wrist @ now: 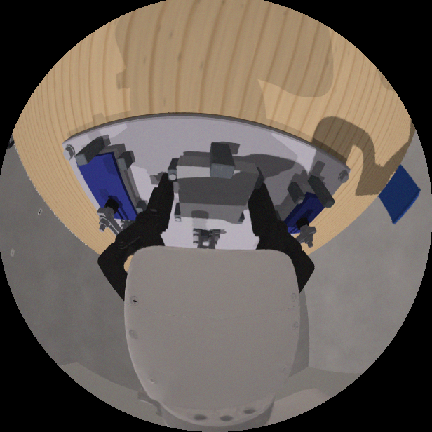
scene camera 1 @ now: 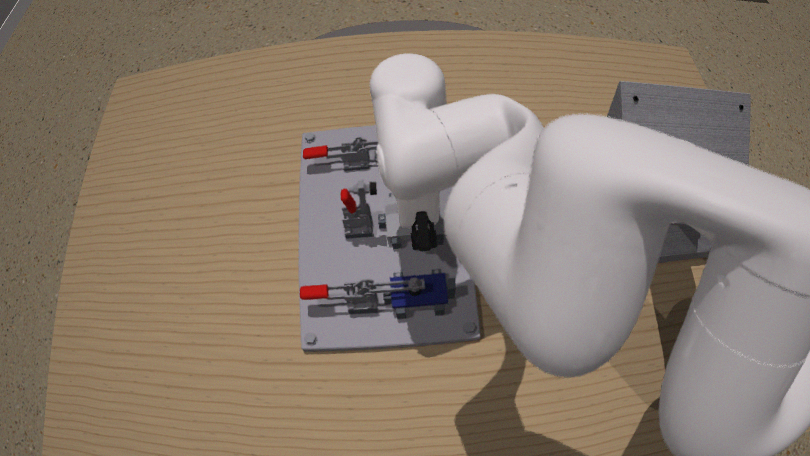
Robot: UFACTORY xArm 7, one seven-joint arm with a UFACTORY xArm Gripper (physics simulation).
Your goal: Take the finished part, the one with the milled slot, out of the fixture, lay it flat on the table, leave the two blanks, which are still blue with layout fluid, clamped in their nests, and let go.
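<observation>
The gripper [scene camera 1: 421, 219] is visible, and the wrist view shows the gripper [wrist: 213, 187] as well. The scene also includes a fixture plate [wrist: 153, 140] and a finished part [scene camera 1: 394, 230], along with a blue blank [wrist: 102, 174] and another blue blank [scene camera 1: 435, 292].
</observation>
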